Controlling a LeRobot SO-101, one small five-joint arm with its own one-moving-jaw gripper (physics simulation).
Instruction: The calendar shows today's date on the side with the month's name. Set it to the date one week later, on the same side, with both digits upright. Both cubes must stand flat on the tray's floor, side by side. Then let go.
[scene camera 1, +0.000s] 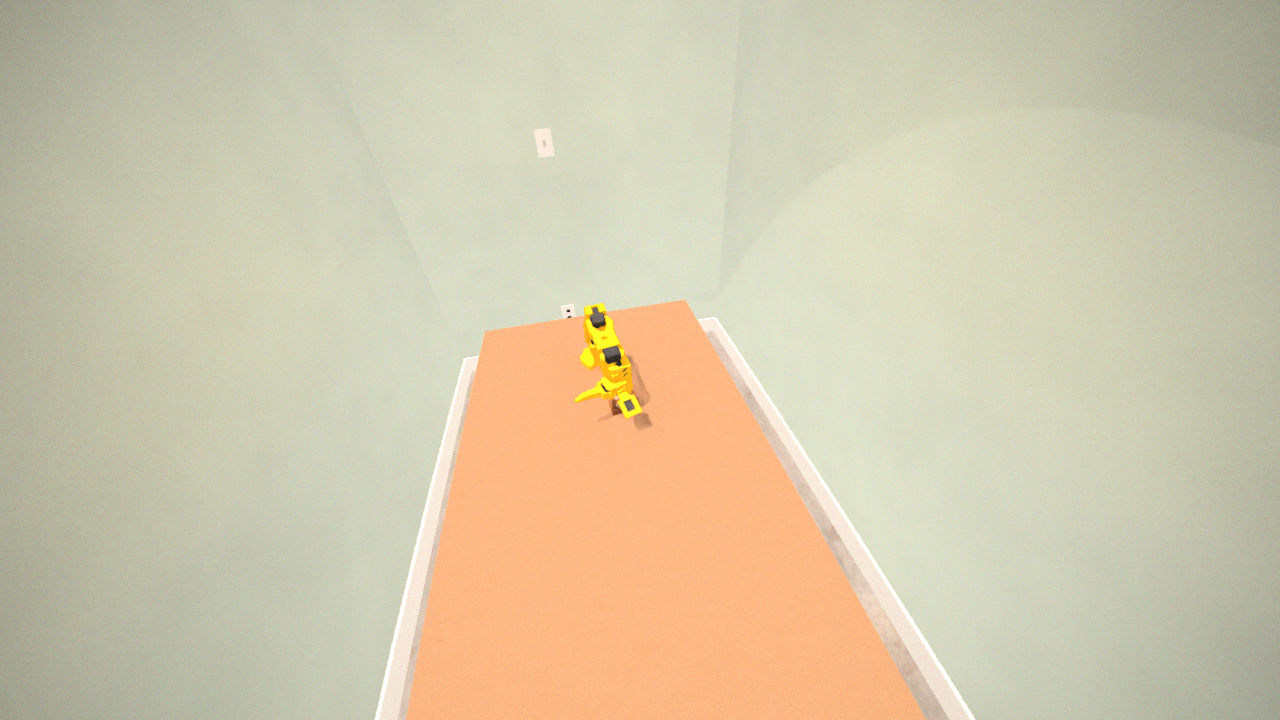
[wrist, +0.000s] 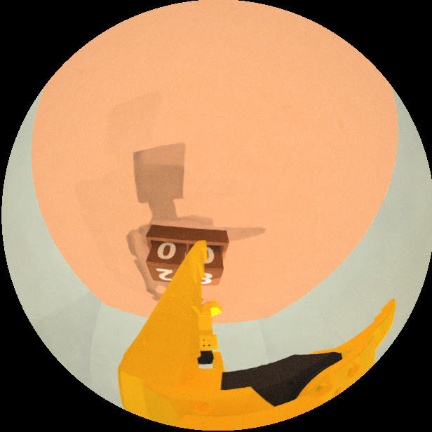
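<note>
The brown calendar tray (wrist: 187, 234) stands on the table with two cubes side by side. In the wrist view, the left cube (wrist: 176, 261) shows a 0 and a 2, and the right cube (wrist: 216, 265) shows a 0 and a 3, both partly covered by the fixed jaw. The 2 looks upside down. A small dark part of the calendar (scene camera 1: 615, 407) shows under the arm in the scene view. My gripper (wrist: 297, 271) (scene camera 1: 597, 402) is wide open and empty. Its fixed jaw's tip overlaps the right cube in the wrist view; contact cannot be told. The month's name cannot be read.
The orange table top (scene camera 1: 644, 537) (wrist: 260, 100) extends around the calendar. The yellow arm (scene camera 1: 604, 338) stands near the table's far edge and hangs over the calendar. Shadows of the arm (wrist: 160, 170) fall behind and left of the tray in the wrist view. Pale walls surround the table.
</note>
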